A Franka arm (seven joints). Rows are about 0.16 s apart.
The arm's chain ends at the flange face. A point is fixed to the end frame.
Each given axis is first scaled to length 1.
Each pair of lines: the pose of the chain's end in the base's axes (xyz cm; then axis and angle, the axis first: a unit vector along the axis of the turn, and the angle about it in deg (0 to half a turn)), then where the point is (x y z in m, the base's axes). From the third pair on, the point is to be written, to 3 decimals.
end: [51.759, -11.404, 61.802, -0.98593, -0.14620, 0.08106, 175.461]
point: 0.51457 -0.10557 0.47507
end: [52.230, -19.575, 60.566, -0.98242, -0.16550, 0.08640, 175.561]
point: 0.51762 -0.18741 0.46275
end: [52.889, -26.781, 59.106, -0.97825, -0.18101, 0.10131, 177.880]
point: 0.521 -0.266 0.448
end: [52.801, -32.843, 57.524, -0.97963, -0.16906, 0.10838, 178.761]
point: 0.518 -0.329 0.432
